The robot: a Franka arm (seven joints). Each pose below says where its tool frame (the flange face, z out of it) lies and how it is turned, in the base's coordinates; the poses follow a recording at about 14 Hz.
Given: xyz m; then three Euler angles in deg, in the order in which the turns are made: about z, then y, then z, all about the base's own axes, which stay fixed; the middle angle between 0 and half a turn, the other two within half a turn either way.
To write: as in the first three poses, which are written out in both.
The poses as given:
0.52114 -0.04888 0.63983 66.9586 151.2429 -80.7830
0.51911 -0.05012 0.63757 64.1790 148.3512 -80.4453
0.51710 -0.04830 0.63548 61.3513 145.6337 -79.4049
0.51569 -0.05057 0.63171 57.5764 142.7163 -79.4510
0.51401 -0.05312 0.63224 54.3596 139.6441 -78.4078
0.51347 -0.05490 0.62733 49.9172 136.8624 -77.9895
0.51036 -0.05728 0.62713 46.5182 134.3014 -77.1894
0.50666 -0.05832 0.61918 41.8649 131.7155 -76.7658
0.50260 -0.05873 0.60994 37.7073 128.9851 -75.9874
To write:
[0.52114 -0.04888 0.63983], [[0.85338 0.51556 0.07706], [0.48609 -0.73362 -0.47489], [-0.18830 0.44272 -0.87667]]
[0.51911 -0.05012 0.63757], [[0.82613 0.55671 0.08710], [0.51506 -0.68336 -0.51743], [-0.22854 0.47232 -0.85128]]
[0.51710 -0.04830 0.63548], [[0.78985 0.60446 0.10379], [0.55036 -0.62389 -0.55486], [-0.27063 0.49538 -0.82545]]
[0.51569 -0.05057 0.63171], [[0.75174 0.65007 0.11090], [0.57393 -0.56210 -0.59552], [-0.32479 0.51133 -0.79565]]
[0.51401 -0.05312 0.63224], [[0.70689 0.69526 0.13012], [0.59828 -0.48958 -0.63433], [-0.37732 0.52624 -0.76204]]
[0.51347 -0.05490 0.62733], [[0.65059 0.74598 0.14228], [0.61879 -0.41210 -0.66879], [-0.44026 0.52315 -0.72971]]
[0.51036 -0.05728 0.62713], [[0.60097 0.78336 0.15869], [0.62953 -0.34159 -0.69786], [-0.49247 0.51929 -0.69843]]
[0.50666 -0.05832 0.61918], [[0.53620 0.82661 0.17089], [0.63518 -0.26181 -0.72663], [-0.55590 0.49817 -0.66543]]
[0.50260 -0.05873 0.60994], [[0.47291 0.86077 0.18821], [0.63101 -0.18177 -0.75418], [-0.61497 0.47542 -0.62912]]

